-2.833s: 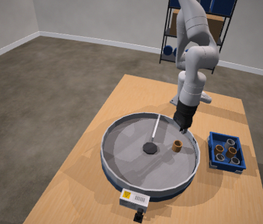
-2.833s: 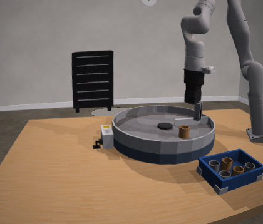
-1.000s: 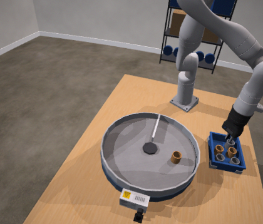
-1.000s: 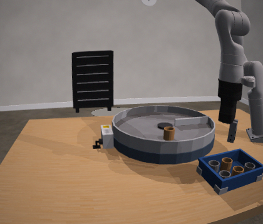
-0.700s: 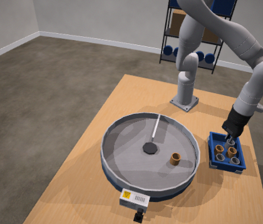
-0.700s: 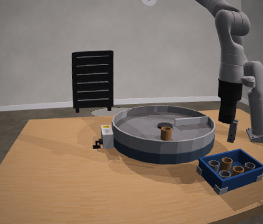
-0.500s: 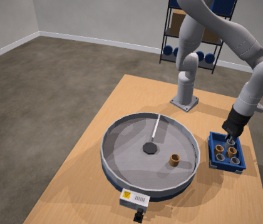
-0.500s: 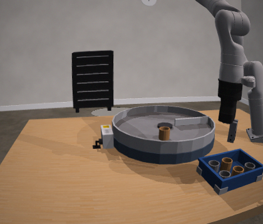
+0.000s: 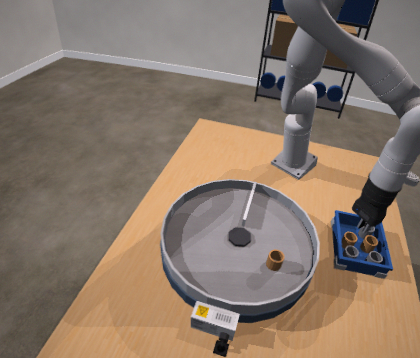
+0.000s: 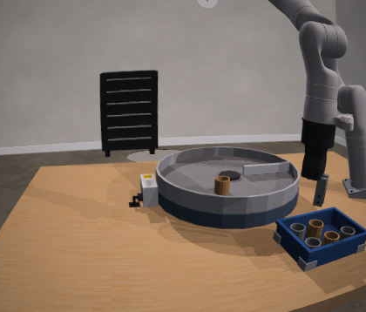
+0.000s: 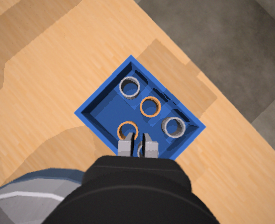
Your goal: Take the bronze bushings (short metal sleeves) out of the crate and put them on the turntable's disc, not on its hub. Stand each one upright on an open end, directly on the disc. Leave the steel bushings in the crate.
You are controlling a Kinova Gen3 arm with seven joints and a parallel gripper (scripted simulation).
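Right now my hand is 9 cm above the blue crate, 2 cm to the right of it and 2 cm past it. From my hand the other things lie so: grey turntable disc (30 cm to the right, 15 cm ahead, 7 cm below).
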